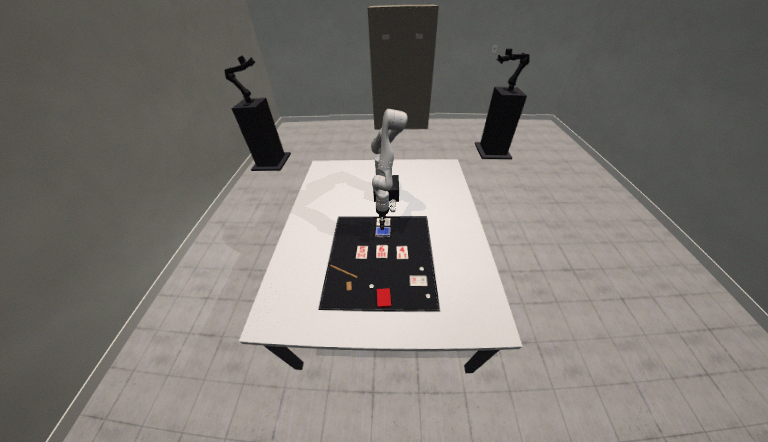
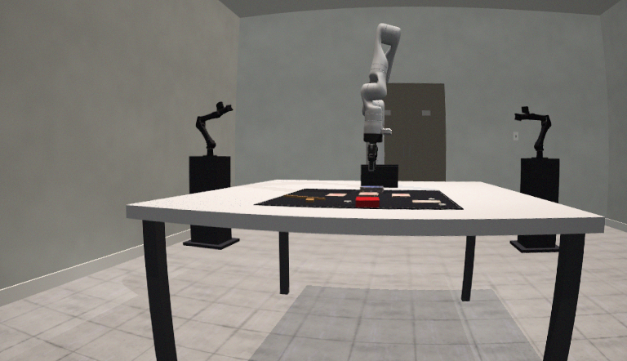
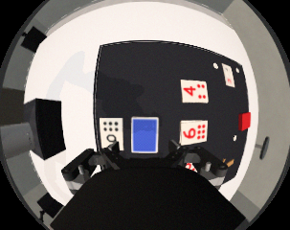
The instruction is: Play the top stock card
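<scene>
My hand is 7 cm above the blue-backed card. The rest, counted from my hand: wooden stick 28 cm ahead, 20 cm to the right, 9 cm below; black mat 17 cm ahead, 11 cm below, 1 cm to the right; black 6 card 9 cm below, 9 cm behind.
</scene>
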